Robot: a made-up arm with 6 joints. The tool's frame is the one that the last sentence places.
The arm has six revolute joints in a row. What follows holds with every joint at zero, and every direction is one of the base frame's.
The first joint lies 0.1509 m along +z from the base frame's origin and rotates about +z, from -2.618 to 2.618 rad.
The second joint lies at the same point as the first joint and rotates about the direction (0.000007, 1, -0.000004), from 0 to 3.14 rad.
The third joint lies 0.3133 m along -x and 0.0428 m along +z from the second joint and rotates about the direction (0.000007, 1, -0.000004), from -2.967 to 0 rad.
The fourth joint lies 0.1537 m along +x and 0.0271 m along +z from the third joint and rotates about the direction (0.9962, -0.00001, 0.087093), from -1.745 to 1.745 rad.
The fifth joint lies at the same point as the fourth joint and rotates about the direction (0.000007, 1, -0.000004), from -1.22 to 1.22 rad.
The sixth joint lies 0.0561 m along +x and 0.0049 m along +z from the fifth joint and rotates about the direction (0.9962, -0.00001, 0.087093), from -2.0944 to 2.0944 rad.
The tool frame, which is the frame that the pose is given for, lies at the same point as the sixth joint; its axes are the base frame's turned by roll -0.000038, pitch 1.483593 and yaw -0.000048 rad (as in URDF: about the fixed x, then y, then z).
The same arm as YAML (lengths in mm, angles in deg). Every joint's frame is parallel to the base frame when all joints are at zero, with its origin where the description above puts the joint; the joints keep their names.
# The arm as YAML. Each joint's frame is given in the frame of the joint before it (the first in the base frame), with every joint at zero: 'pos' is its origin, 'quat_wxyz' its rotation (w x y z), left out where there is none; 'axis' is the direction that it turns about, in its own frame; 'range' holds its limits. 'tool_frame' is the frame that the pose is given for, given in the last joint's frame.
length_unit: mm
angle_unit: deg
joints:
  - joint: joint 1
    pos: [0.0, 0.0, 150.9]
    axis: "+z"
    range: [-150.0, 150.0]
  - joint: joint 2
    pos: [0.0, 0.0, 0.0]
    axis: "+y"
    range: [0.0, 179.91]
  - joint: joint 3
    pos: [-313.3, 0.0, 42.8]
    axis: "+y"
    range: [-170.0, 0.0]
  - joint: joint 4
    pos: [153.7, 0.0, 27.1]
    axis: [0.9962, 0.0, 0.0871]
    range: [-99.98, 99.98]
  - joint: joint 5
    pos: [0.0, 0.0, 0.0]
    axis: "+y"
    range: [-69.9, 69.9]
  - joint: joint 6
    pos: [56.1, 0.0, 4.9]
    axis: [0.9962, 0.0, 0.0871]
    range: [-120.0, 120.0]
tool_frame:
  pos: [0.0, 0.0, 0.0]
  quat_wxyz: [0.737256, 0.000002, 0.675613, -0.000005]

